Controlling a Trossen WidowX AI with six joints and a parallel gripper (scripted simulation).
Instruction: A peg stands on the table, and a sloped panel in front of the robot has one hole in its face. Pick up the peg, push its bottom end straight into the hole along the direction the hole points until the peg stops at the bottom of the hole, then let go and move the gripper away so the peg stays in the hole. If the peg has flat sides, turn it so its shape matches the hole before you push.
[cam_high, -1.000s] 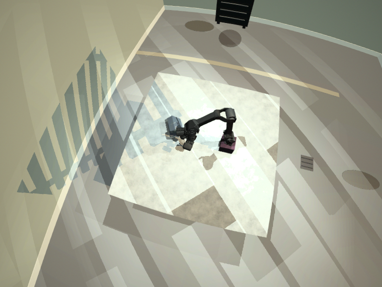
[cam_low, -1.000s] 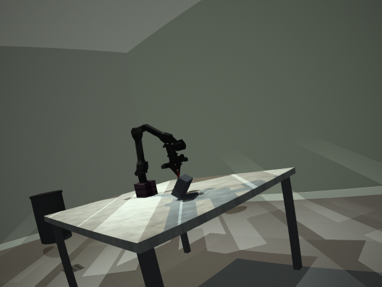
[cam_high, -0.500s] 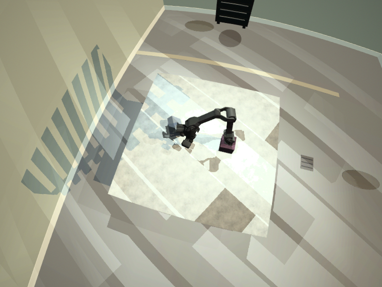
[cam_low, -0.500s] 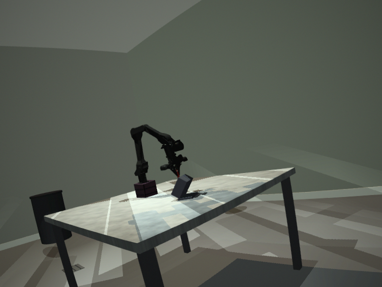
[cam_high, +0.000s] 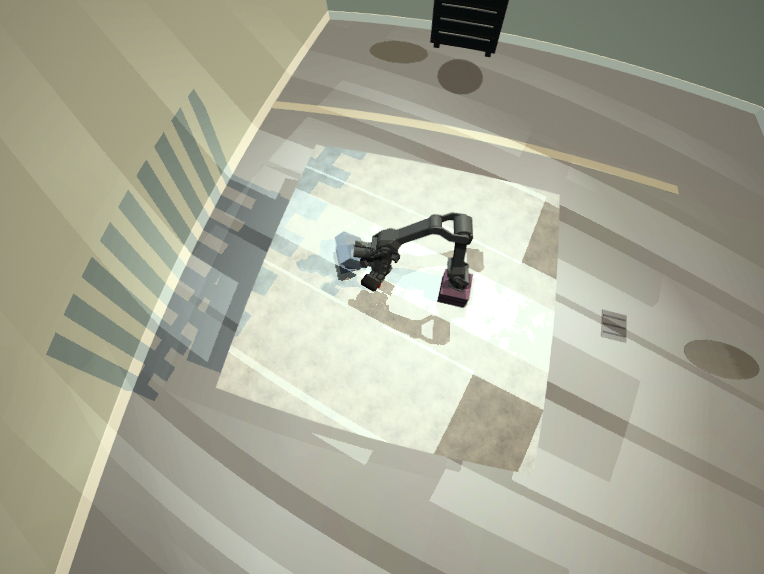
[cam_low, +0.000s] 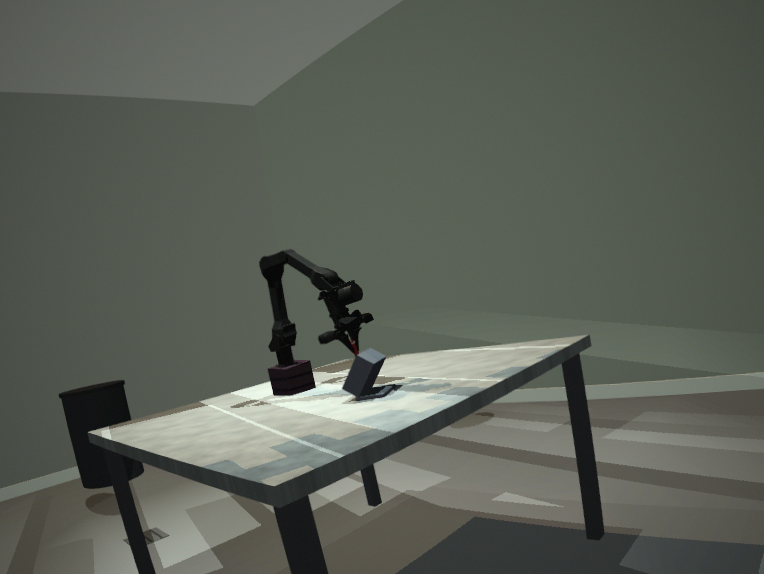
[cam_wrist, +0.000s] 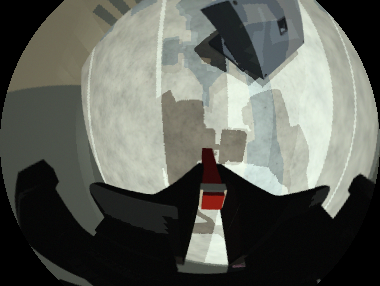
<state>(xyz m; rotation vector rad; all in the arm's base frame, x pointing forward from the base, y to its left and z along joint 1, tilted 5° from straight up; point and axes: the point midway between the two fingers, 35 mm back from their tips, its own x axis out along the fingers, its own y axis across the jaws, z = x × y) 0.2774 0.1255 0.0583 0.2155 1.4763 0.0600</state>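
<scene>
My gripper tip is now 180 mm short of the grey sloped panel, 90 mm to the left of it and 40 mm above it. From my gripper tip the other things lie so: red peg (20 mm above).
</scene>
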